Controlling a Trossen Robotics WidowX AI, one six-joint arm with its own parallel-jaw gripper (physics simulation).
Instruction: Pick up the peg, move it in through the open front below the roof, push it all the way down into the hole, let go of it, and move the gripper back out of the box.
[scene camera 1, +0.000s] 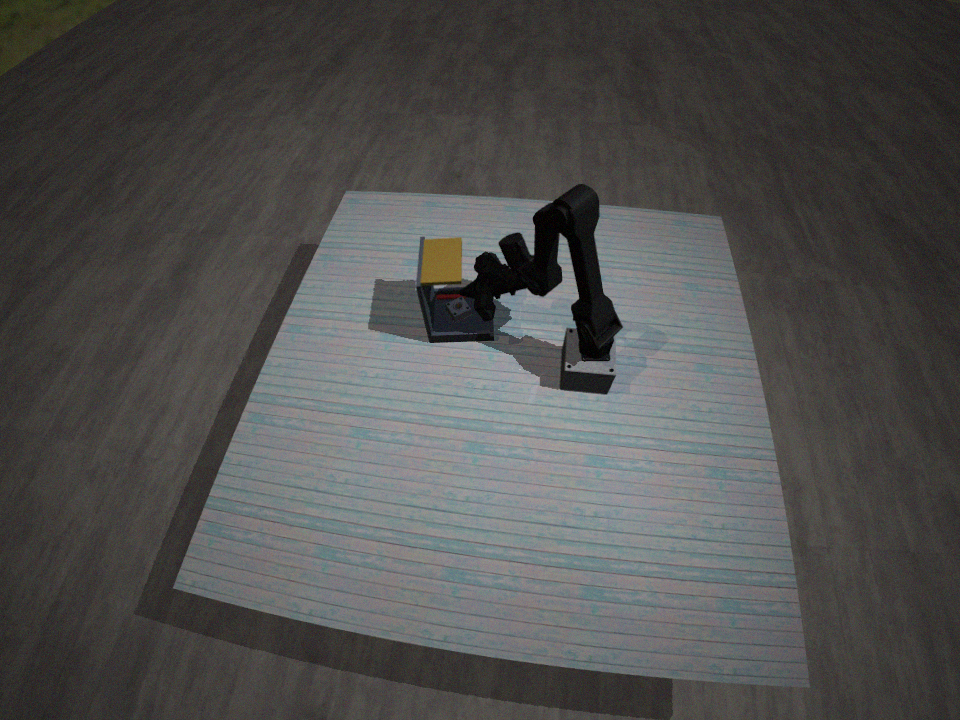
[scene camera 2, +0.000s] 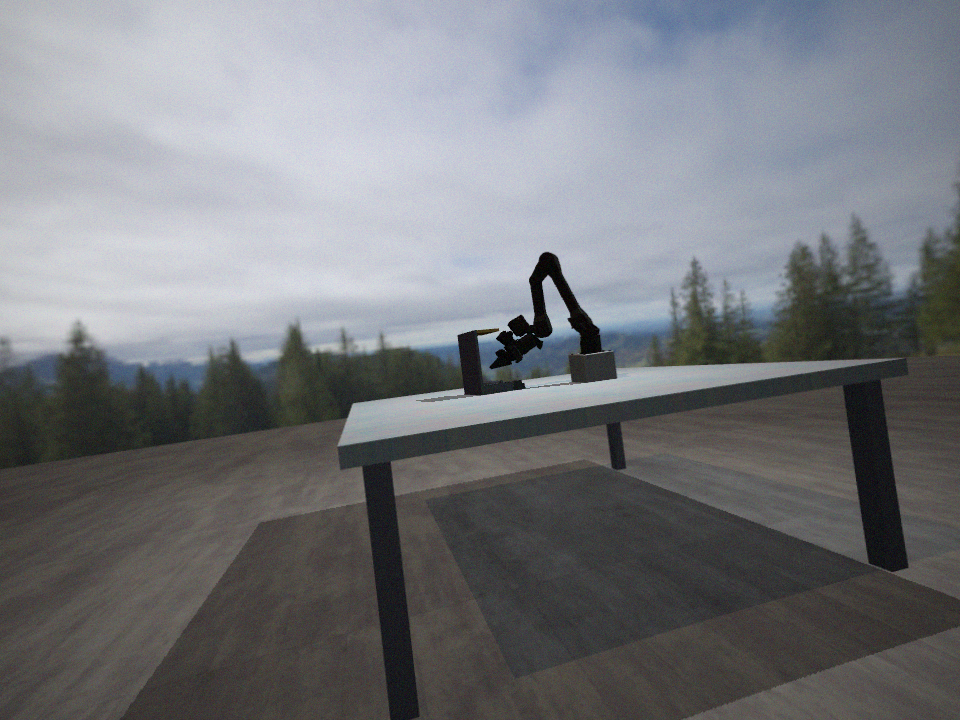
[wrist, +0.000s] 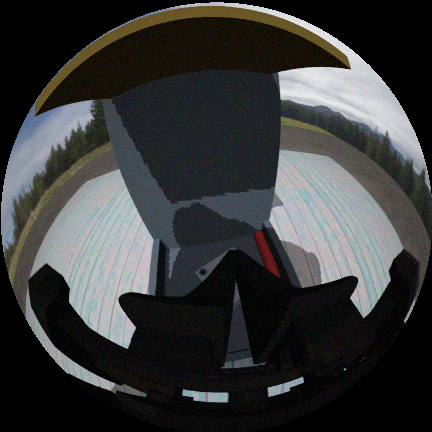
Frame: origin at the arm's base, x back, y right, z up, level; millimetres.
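Where they show: gripper, fingertip midpoint: (scene camera 1: 459, 293) (scene camera 2: 490, 368) (wrist: 234, 255); arm's base at its link origin: (scene camera 1: 594, 349) (scene camera 2: 592, 352).
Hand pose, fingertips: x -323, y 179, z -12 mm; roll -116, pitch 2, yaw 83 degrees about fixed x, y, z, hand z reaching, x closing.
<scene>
Things, the pixels of their top centre, and the offset from my fingertips. Level surfaces: height alone.
- yellow roof at its top centre: (scene camera 1: 454, 258) (scene camera 2: 486, 330) dz +137, dx -1, dy -12 mm
- dark floor at its surface level: dz -79 mm
- red peg at its top centre: (wrist: 267, 254) (scene camera 1: 451, 295) dz -65, dx -32, dy +49 mm
- grey hole plate at its top centre: (wrist: 228, 272) (scene camera 1: 457, 305) dz -46, dx -9, dy -3 mm
The box has a yellow roof (scene camera 1: 440, 259) (scene camera 2: 486, 332) (wrist: 189, 12), a dark back wall (scene camera 2: 470, 360) (wrist: 209, 132) and a dark floor (scene camera 1: 463, 327). The red peg (scene camera 1: 449, 295) (wrist: 266, 252) lies flat along the right edge of the box floor, not in the fingers. A corner of the grey hole plate (scene camera 1: 456, 309) (wrist: 203, 271) with one screw shows just ahead of the fingers; the hole itself is hidden. My gripper (scene camera 1: 485, 306) (scene camera 2: 496, 363) (wrist: 234, 255) is shut and empty. It hangs tilted down at the open front, over the floor, with the peg to its right.
The arm's grey base block (scene camera 1: 587, 367) (scene camera 2: 592, 366) stands to the right of the box on the pale striped table top (scene camera 1: 477, 500) (scene camera 2: 549, 415). The table's near edge and leg (scene camera 2: 392, 572) show in the second scene view.
</scene>
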